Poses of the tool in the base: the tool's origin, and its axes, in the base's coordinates. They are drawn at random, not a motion.
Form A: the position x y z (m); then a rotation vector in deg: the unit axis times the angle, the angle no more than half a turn.
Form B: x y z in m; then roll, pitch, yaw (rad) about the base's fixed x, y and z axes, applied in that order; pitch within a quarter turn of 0, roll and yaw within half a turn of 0. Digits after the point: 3 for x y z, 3 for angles.
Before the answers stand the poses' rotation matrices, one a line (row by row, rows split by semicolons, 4 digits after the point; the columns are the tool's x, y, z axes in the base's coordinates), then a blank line. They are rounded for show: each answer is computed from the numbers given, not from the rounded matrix.
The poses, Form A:
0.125, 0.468, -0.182, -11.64, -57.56, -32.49
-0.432, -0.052, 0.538, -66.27, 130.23, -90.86
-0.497, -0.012, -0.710, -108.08, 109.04, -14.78
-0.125, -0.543, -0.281, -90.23, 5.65, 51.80
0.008, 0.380, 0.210, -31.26, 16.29, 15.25
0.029, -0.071, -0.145, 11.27, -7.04, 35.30
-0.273, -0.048, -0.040, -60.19, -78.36, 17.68
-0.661, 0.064, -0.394, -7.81, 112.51, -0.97
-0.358, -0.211, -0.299, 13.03, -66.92, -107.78
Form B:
0.4073 0.5369 -0.7388; -0.3551 0.8384 0.4135; 0.8414 0.0939 0.5321
-0.6952 -0.5073 0.5093; -0.6531 0.1497 -0.7423; 0.3003 -0.8486 -0.4354
0.0326 -0.8999 0.4349; -0.9832 0.0493 0.1758; -0.1796 -0.4333 -0.8832
0.6886 -0.5404 -0.4835; 0.4235 -0.2416 0.8731; -0.5887 -0.8060 0.0625
0.9270 -0.3214 0.1936; 0.1720 0.8225 0.5421; -0.3334 -0.4692 0.8177
0.8097 -0.5842 -0.0558; 0.5609 0.7983 -0.2193; 0.1726 0.1463 0.9741
0.2442 0.3792 -0.8925; 0.7257 0.5391 0.4276; 0.6432 -0.7521 -0.1435
-0.3806 -0.0879 0.9205; -0.1038 0.9932 0.0519; -0.9189 -0.0757 -0.3872
-0.5924 0.5839 -0.5551; -0.7565 -0.1661 0.6326; 0.2772 0.7946 0.5401

0.125, 0.468, -0.182, 0.175, -1.000, -0.717
-0.432, -0.052, 0.538, -2.045, -0.305, -2.387
-0.497, -0.012, -0.710, -2.685, 0.181, -1.538
-0.125, -0.543, -0.281, -1.493, 0.629, 0.551
0.008, 0.380, 0.210, -0.521, 0.340, 0.183
0.029, -0.071, -0.145, 0.149, -0.173, 0.606
-0.273, -0.048, -0.040, -1.759, -0.699, 1.246
-0.661, 0.064, -0.394, -2.948, 1.165, -2.875
-0.358, -0.211, -0.299, 0.974, -0.281, -2.235

